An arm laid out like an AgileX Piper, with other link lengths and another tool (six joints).
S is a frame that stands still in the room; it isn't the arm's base.
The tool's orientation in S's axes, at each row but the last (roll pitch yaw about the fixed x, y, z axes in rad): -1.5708, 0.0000, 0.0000; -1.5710, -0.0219, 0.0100; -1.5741, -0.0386, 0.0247; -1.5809, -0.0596, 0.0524; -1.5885, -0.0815, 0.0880; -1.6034, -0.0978, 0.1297; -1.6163, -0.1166, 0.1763; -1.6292, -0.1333, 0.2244
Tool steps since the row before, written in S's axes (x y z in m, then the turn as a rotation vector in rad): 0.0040, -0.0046, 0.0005, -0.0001, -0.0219, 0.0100; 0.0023, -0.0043, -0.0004, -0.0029, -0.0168, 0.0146; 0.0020, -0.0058, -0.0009, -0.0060, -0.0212, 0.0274; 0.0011, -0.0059, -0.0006, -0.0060, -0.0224, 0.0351; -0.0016, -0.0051, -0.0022, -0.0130, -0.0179, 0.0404; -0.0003, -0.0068, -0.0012, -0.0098, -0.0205, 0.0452; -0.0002, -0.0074, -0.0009, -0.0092, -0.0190, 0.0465; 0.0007, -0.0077, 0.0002, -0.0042, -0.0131, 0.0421
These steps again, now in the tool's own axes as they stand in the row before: 0.0040, -0.0005, -0.0046, -0.0001, -0.0100, -0.0219; 0.0022, 0.0005, -0.0043, -0.0027, -0.0147, -0.0168; 0.0018, 0.0010, -0.0058, -0.0055, -0.0276, -0.0211; 0.0008, 0.0007, -0.0059, -0.0051, -0.0352, -0.0224; -0.0022, 0.0021, -0.0049, -0.0112, -0.0411, -0.0174; -0.0013, 0.0013, -0.0067, -0.0079, -0.0455, -0.0206; -0.0016, 0.0010, -0.0072, -0.0069, -0.0468, -0.0192; -0.0010, 0.0001, -0.0077, -0.0014, -0.0419, -0.0143
